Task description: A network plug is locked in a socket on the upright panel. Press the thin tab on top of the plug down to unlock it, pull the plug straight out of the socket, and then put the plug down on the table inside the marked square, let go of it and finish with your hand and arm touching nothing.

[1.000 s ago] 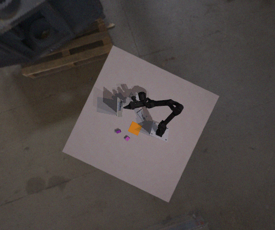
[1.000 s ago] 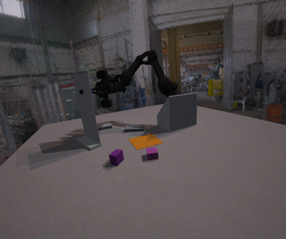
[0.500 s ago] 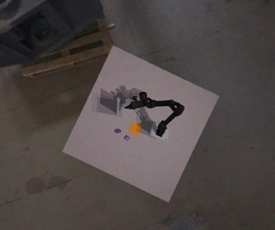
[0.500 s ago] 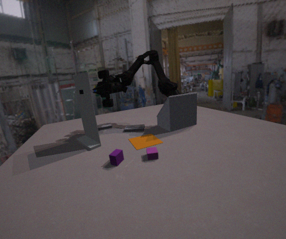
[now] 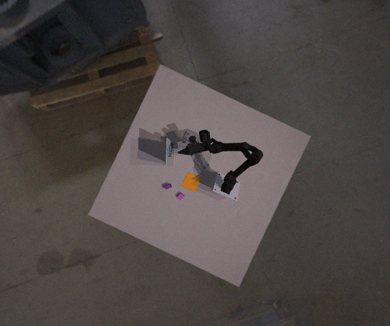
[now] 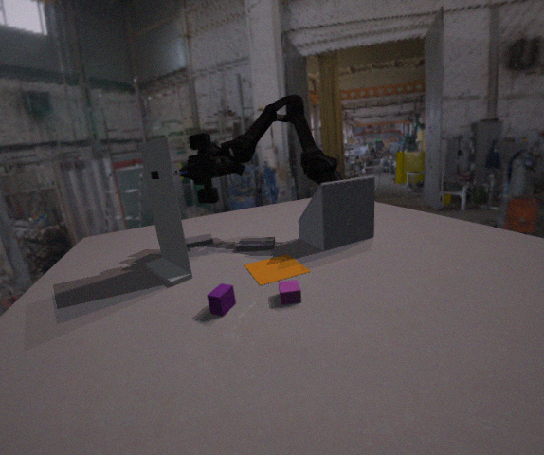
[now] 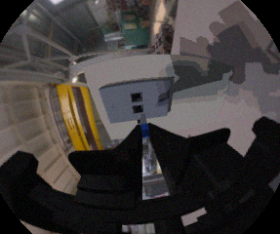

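Now: gripper tip 160 mm past the orange marked square, 160 mm to the right of it and 240 mm above it. From my gripper tip the other things lie so: blue network plug right at my gripper tip; grey upright panel 60 mm ahead, 20 mm to the left, 90 mm below.
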